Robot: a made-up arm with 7 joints. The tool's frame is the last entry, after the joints. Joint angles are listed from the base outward. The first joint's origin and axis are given. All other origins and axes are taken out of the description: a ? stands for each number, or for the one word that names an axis. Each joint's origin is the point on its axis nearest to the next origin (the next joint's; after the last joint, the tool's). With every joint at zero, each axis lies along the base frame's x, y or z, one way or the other. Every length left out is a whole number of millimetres.
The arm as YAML. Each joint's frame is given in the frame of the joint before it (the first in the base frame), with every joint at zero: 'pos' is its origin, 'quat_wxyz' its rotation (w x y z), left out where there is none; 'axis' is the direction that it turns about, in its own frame. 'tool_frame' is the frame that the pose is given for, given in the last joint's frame.
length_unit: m
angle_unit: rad
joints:
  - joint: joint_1
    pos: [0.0, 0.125, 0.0]
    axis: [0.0, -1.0, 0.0]
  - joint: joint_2
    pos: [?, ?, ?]
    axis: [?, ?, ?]
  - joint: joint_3
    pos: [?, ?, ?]
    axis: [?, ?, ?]
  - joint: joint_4
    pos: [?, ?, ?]
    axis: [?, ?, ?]
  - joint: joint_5
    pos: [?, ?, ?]
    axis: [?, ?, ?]
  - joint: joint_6
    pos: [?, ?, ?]
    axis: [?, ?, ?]
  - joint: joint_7
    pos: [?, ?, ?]
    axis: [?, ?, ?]
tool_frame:
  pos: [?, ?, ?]
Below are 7 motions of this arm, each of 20 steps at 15 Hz.
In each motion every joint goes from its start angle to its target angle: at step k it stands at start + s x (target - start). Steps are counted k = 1, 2, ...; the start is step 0. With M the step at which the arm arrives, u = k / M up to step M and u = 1 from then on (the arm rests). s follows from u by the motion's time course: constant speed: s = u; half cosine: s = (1 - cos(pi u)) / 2; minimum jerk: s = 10 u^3 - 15 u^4 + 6 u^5.
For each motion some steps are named. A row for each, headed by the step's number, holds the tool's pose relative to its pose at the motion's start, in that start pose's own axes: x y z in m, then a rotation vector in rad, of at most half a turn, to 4 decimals.
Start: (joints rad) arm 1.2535 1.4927 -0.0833 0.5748 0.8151 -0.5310 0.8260
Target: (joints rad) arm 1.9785 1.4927 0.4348 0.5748 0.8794 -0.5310 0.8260
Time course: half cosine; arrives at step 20
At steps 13, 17, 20:
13: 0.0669 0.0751 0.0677 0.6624 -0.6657 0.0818
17: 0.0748 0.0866 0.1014 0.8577 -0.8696 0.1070
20: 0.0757 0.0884 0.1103 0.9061 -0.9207 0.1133

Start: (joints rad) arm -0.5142 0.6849 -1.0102 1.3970 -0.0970 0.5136 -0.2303
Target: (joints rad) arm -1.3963 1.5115 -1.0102 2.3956 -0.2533 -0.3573 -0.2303
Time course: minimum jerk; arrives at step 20
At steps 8, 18, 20:
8: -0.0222 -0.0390 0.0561 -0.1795 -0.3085 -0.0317
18: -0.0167 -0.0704 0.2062 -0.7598 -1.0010 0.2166
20: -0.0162 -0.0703 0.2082 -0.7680 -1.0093 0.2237

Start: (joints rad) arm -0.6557 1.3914 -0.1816 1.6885 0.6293 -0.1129 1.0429
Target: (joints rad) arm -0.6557 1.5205 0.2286 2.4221 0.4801 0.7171 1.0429
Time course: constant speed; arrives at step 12
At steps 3, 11, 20:
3: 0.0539 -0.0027 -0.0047 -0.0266 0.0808 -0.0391
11: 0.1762 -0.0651 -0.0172 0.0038 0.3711 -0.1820
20: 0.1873 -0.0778 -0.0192 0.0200 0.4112 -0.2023

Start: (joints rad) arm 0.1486 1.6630 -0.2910 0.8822 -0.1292 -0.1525 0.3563
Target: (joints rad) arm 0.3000 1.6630 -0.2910 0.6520 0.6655 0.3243 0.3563
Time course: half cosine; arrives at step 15
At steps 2, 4, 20:
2: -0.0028 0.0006 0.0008 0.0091 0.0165 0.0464
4: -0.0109 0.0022 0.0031 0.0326 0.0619 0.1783
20: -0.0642 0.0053 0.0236 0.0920 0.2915 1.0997

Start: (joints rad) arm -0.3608 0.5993 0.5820 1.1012 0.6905 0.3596 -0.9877
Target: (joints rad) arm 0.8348 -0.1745 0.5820 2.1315 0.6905 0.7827 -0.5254
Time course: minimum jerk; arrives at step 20
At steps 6, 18, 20:
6: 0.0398 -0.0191 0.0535 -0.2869 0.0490 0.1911
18: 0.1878 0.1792 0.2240 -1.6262 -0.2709 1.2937
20: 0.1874 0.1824 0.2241 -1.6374 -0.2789 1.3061

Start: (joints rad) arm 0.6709 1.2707 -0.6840 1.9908 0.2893 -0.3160 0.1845
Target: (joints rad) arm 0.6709 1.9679 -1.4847 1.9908 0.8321 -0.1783 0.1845
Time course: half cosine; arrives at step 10
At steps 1, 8, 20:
1: -0.0026 -0.0037 0.0018 -0.0152 0.0175 0.0183
8: -0.0538 -0.1078 0.1526 -0.2611 0.8868 0.7054
20: -0.0503 -0.1148 0.1748 -0.2464 0.9993 0.7799

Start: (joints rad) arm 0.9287 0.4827 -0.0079 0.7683 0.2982 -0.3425 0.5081
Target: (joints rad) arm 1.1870 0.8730 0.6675 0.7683 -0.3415 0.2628 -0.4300
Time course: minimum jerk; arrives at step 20
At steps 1, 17, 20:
1: 0.0002 0.0003 0.0001 0.0018 0.0005 -0.0005
17: 0.1475 0.1708 0.1296 1.6688 0.2926 -0.2663
20: 0.1511 0.1734 0.1350 1.7175 0.3013 -0.2674

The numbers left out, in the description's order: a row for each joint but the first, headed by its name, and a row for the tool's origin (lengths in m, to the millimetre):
joint_2: xyz 0.0 0.0 0.0, axis 1.0 0.0 0.0
joint_3: xyz 0.0 0.0 -0.141, axis 0.0 0.0 1.0
joint_4: xyz 0.0 0.0 0.0, axis 0.0 -1.0 0.0
joint_5: xyz 0.0 0.0 -0.257, axis 0.0 0.0 1.0
joint_6: xyz 0.0 0.0 0.0, axis 0.0 1.0 0.0
joint_7: xyz 0.0 0.0 0.0, axis -1.0 0.0 0.0
tool: xyz 0.0 0.0 0.0

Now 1 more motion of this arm.
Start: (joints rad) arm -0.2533 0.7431 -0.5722 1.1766 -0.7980 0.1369 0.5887
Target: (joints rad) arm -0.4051 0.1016 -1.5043 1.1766 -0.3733 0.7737 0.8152
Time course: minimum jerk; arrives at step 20
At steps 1, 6, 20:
1: 0.0004 -0.0002 -0.0001 -0.0011 -0.0007 0.0002
6: 0.0552 -0.0313 -0.0116 -0.1573 -0.0925 0.0222
20: 0.2886 -0.1863 0.0986 -0.9401 -0.3909 -0.1785

